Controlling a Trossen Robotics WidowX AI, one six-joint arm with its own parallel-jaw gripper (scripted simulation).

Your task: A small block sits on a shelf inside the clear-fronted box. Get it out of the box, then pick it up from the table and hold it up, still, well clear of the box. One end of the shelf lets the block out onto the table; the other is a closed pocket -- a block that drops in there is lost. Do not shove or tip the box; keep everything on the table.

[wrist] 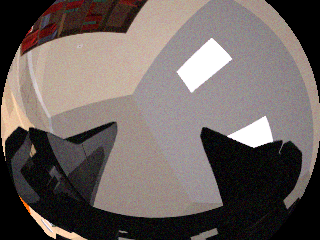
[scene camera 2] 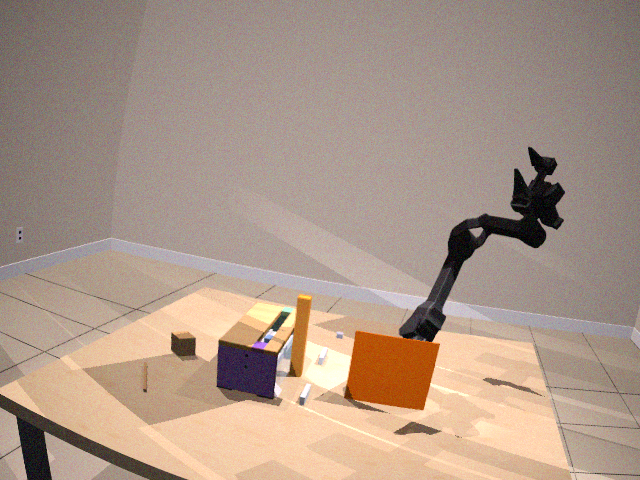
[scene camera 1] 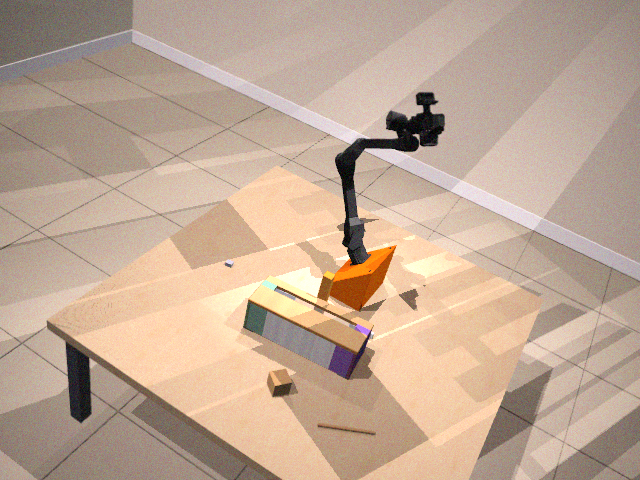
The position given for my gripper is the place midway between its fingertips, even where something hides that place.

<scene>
I see my gripper (scene camera 2: 522, 157) and a box (scene camera 1: 333, 338).
The box is seen too in scene camera 2 (scene camera 2: 245, 363). My gripper also shows in the wrist view (wrist: 160, 129) and in scene camera 1 (scene camera 1: 438, 113).
</scene>
